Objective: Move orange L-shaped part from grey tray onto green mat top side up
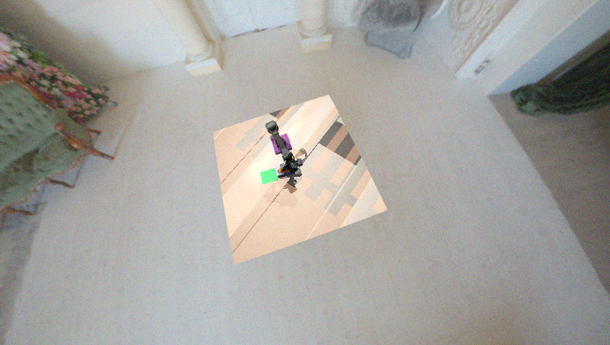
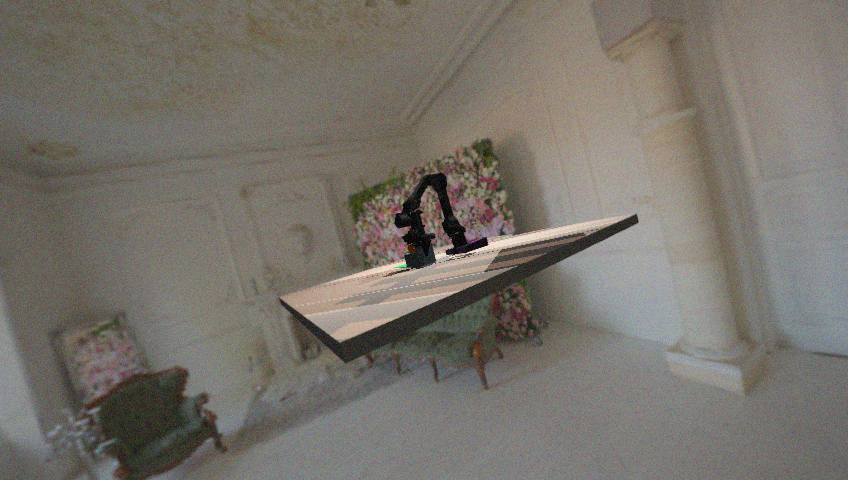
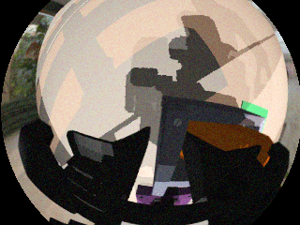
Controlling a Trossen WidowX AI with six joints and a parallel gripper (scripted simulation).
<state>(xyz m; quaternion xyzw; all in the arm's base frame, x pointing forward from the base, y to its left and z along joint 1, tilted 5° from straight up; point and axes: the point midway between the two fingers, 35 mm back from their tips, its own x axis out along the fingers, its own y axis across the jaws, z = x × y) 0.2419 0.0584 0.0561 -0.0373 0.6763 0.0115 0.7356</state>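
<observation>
The orange L-shaped part is 6 cm to the right of my gripper tip and 1 cm above it. Also, from my gripper tip: grey tray 7 cm to the right, 5 cm below; then green mat 22 cm to the right, 5 cm below, 1 cm ahead.
</observation>
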